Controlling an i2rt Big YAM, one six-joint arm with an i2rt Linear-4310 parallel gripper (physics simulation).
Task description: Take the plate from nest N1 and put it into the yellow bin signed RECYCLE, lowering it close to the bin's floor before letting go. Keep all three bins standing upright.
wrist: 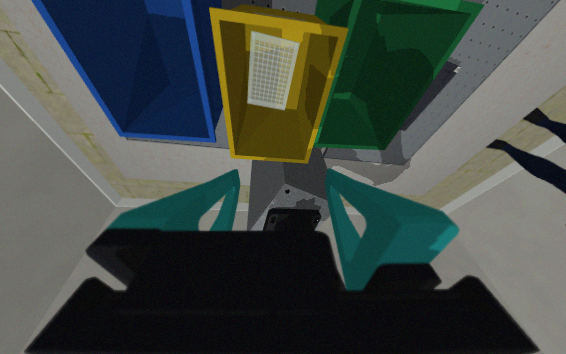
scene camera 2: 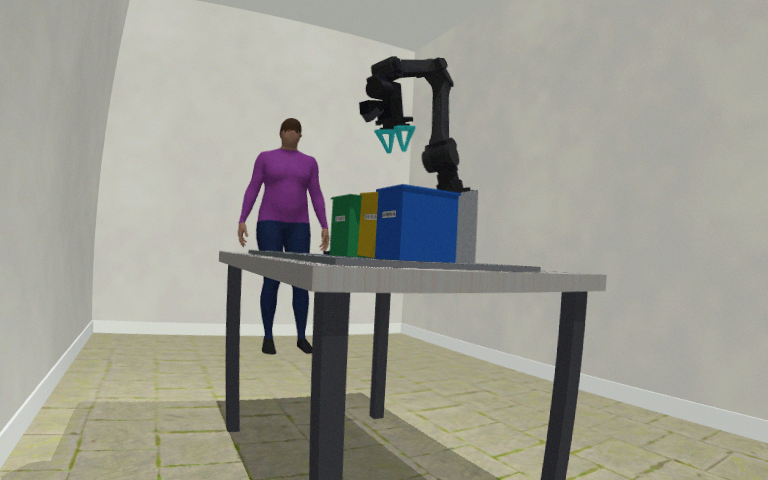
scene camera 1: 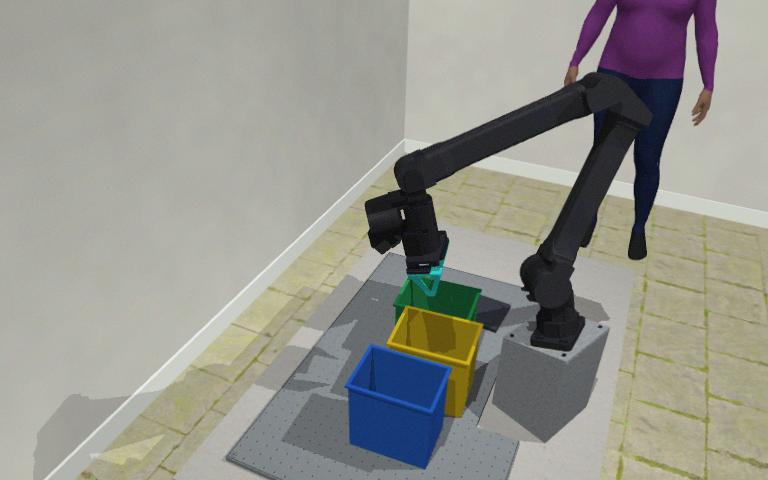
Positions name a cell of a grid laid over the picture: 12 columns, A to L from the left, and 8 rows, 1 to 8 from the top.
Scene:
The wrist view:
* gripper: F4
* green bin: I2
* yellow bin: F3
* blue bin: D2
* dark nest: J2
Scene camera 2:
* gripper: G3
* green bin: F4
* blue bin: G4
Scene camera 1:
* gripper: G5
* green bin: H5
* yellow bin: H6
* blue bin: G7
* dark nest: H6

